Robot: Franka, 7 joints.
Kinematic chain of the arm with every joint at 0, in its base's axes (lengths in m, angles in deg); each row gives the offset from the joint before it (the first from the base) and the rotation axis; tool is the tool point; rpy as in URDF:
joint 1: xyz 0 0 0.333 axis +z
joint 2: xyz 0 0 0 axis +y
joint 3: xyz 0 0 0.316 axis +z
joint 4: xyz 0.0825 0 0 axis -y
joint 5: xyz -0.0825 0 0.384 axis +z
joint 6: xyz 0 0 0 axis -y
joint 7: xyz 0.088 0 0 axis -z
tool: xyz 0 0 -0.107 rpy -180 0 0
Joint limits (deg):
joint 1: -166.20..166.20
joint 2: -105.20..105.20
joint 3: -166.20..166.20
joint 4: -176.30..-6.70
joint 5: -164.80..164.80
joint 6: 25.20..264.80
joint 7: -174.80..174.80
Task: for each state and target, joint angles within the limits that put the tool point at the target. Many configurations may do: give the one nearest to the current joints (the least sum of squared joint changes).
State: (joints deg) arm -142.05 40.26 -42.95 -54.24 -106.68 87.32 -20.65
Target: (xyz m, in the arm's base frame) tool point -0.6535 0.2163 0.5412
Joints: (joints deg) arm -156.38 41.87 -48.76 -79.32 -97.91 78.71 -20.65
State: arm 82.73 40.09 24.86 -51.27 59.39 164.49 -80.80
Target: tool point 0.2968 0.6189 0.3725
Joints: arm 63.43 26.54 8.19 -99.48 69.88 175.12 -80.80
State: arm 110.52 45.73 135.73 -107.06 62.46 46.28 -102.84
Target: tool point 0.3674 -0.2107 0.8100
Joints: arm 149.05 11.99 166.20 -88.06 75.41 63.88 -102.84
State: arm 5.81 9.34 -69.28 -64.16 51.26 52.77 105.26
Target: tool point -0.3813 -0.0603 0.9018
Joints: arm -33.46 -42.40 -77.32 -35.83 54.69 41.78 105.26
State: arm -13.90 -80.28 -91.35 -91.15 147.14 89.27 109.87
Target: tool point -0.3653 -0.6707 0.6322
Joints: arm 25.65 -69.00 -87.42 -61.84 152.35 105.37 109.87
